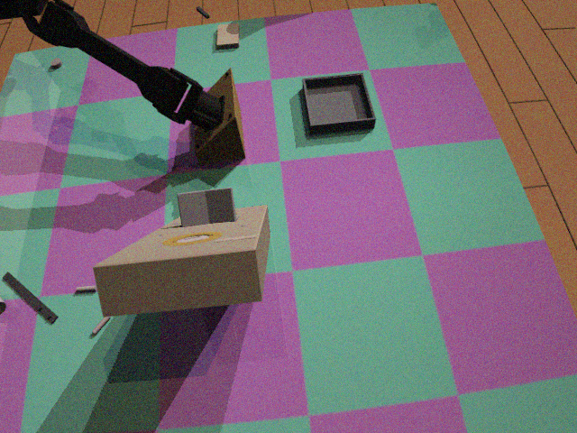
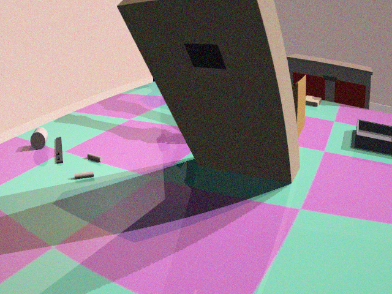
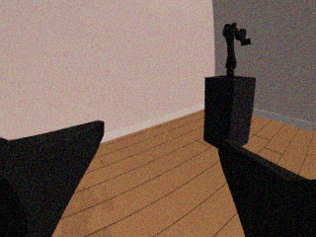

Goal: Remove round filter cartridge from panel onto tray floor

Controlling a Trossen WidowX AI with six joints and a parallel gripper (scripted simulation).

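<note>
Now: gripper tip 780 mm short of the round filter cartridge and 740 mm to the right of it. From my gripper tip the other things lie so: beige block (660 mm to the left, 240 mm below, 40 mm ahead); then tan service panel box (730 mm to the left, 730 mm ahead, 80 mm below); then dark grey tray (960 mm to the left, 310 mm ahead, 230 mm below).
</note>
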